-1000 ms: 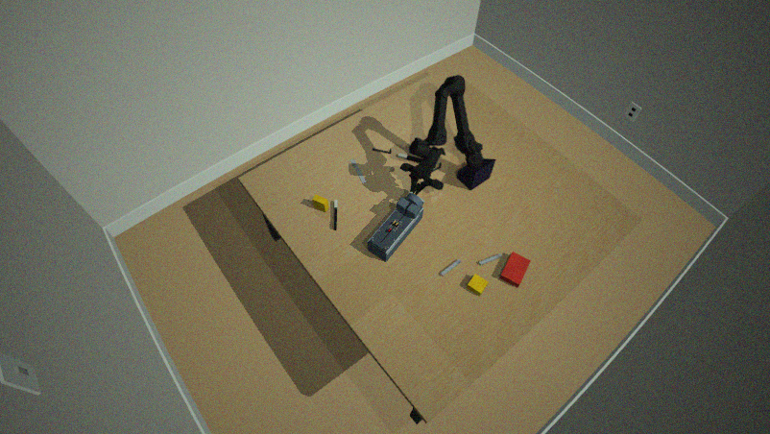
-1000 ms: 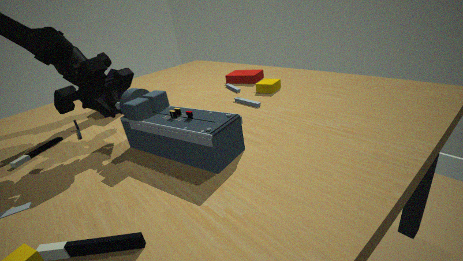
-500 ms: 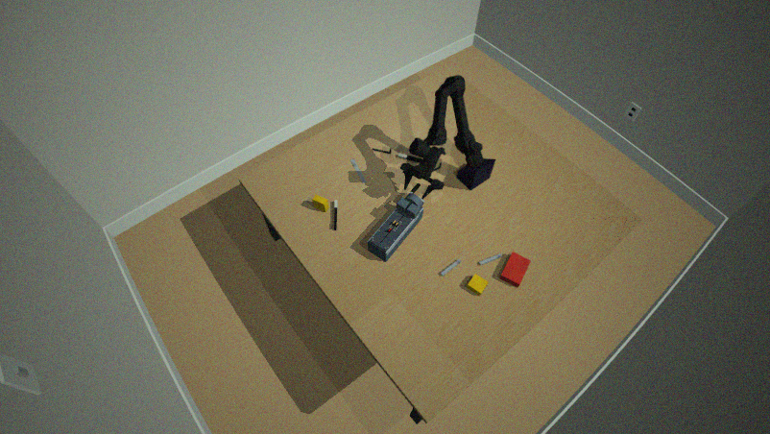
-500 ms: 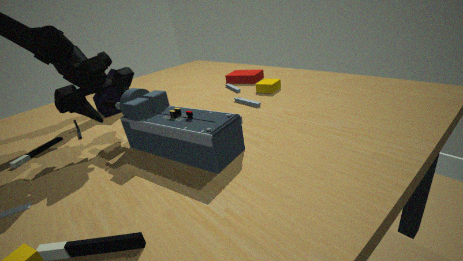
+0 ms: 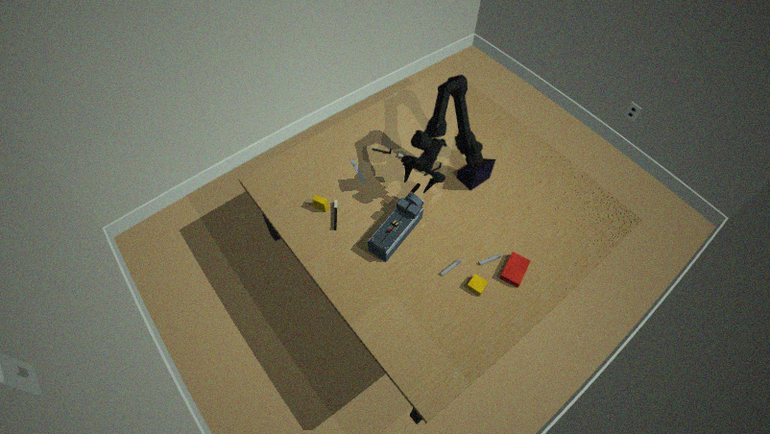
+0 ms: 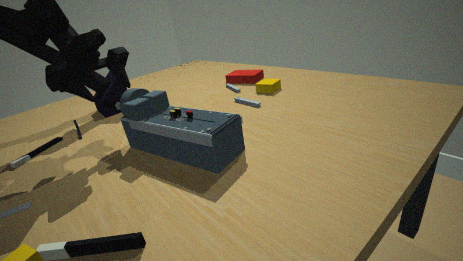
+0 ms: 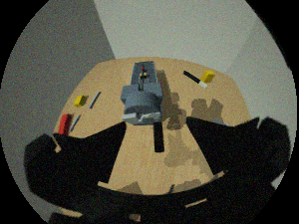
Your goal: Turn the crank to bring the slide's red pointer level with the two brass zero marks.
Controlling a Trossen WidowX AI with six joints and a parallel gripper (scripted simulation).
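Right now the dark crank handle is 2 cm behind my gripper tip, 1 cm to the right of it and 3 cm below it. The rest, counted from my gripper tip: red pointer: 18 cm ahead, 10 cm to the left, 4 cm below; red block: 18 cm behind, 47 cm to the left, 11 cm below; grey bar: 11 cm ahead, 28 cm to the right, 12 cm below.
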